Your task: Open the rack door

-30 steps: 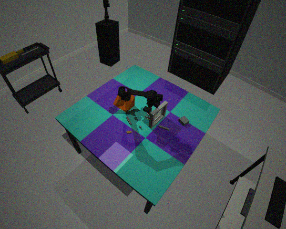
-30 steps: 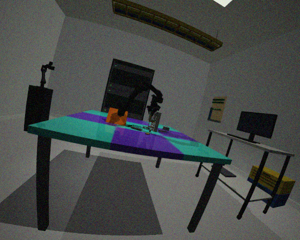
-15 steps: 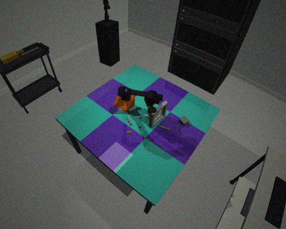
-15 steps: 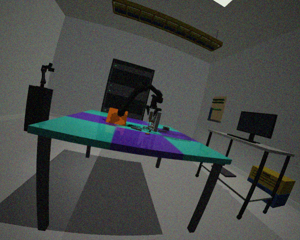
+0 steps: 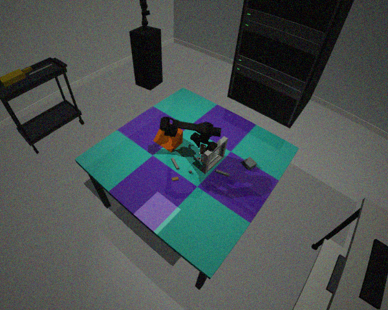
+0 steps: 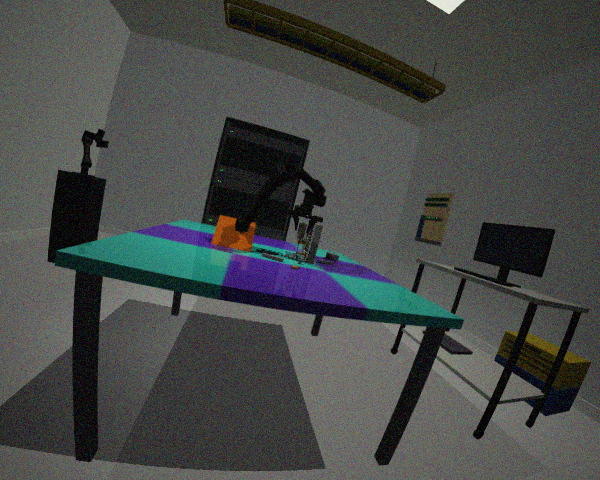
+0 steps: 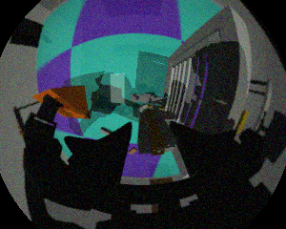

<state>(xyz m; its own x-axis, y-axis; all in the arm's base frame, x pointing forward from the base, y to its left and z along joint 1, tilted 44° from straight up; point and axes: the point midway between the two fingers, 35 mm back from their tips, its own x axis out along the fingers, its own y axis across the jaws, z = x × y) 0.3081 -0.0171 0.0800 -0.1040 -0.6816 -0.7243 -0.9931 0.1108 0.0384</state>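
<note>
Now: gripper tip 30 mm above the upright handle and 10 mm to the right of it. Also, from my gripper tip: small tan block: 230 mm to the right, 140 mm below, 80 mm behind; then small cube: 130 mm below, 120 mm to the right, 20 mm behind; then grey box: 320 mm ahead, 180 mm to the left, 120 mm below.
</note>
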